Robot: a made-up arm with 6 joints.
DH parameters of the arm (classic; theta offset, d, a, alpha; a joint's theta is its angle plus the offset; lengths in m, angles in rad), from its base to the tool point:
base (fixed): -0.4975 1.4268 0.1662 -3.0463
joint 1: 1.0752 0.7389 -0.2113 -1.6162
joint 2: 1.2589 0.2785 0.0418 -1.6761
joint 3: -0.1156 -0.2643 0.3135 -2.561
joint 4: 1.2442 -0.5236 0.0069 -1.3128
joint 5: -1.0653 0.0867 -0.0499 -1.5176
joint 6: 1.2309 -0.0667 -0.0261 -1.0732
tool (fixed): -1.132 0.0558 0 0
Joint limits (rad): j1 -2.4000..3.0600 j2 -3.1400..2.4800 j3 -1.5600..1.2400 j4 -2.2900..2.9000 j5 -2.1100..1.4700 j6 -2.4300..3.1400
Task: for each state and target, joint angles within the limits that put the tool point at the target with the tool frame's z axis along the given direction. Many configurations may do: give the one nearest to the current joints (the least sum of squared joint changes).
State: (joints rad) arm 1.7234 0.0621 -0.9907 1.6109 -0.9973 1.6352
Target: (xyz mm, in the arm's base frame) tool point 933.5 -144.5 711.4 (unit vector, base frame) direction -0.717 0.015 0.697
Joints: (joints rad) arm 2.5902 0.0733 -1.3357 1.6496 -1.0030 2.2003
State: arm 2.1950 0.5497 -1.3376 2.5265 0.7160 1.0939
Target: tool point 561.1 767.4 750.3 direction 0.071 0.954 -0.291
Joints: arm 1.5873 0.8016 -0.9484 2.9000 0.9519 0.4248
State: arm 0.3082 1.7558 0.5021 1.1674 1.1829 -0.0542
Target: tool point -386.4 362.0 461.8 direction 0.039 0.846 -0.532
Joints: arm -0.3688 2.1194 0.1372 1.3392 1.3831 0.1699
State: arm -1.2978 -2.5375 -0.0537 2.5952 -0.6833 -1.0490
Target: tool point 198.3 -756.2 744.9 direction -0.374 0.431 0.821
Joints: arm -1.4658 -2.1832 -0.6017 2.7448 -0.5847 -1.0285
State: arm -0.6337 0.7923 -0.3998 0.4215 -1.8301 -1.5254
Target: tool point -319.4 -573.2 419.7 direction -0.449 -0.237 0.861
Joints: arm -1.3335 0.6675 -1.0441 -0.1252 -1.7849 -1.7673
